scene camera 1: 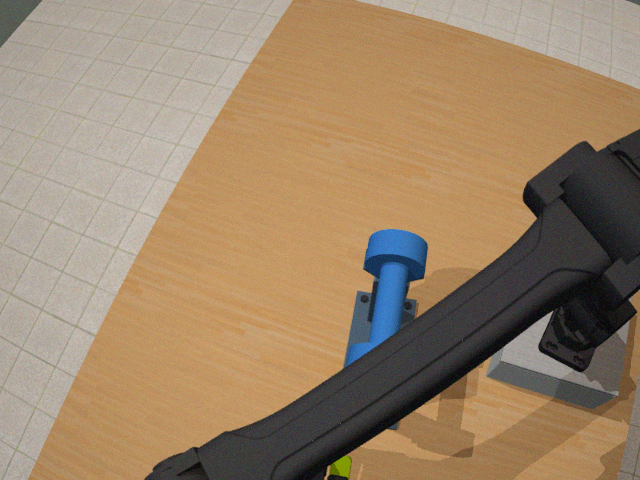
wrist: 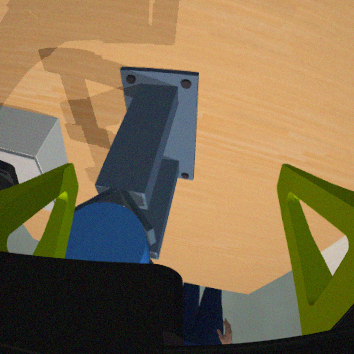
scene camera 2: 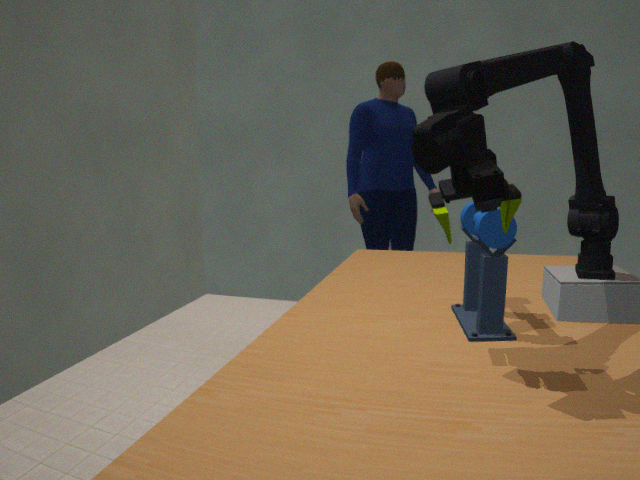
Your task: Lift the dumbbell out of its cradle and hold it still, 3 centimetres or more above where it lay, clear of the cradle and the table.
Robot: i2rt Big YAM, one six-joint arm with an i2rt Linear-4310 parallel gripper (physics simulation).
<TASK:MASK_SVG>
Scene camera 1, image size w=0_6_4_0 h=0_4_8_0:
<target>blue dumbbell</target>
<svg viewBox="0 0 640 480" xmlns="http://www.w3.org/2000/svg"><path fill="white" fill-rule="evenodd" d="M419 235L405 230L385 229L377 231L369 237L365 268L373 275L379 277L369 342L350 346L346 367L400 330L407 281L421 278L426 270L428 244Z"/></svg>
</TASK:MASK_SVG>
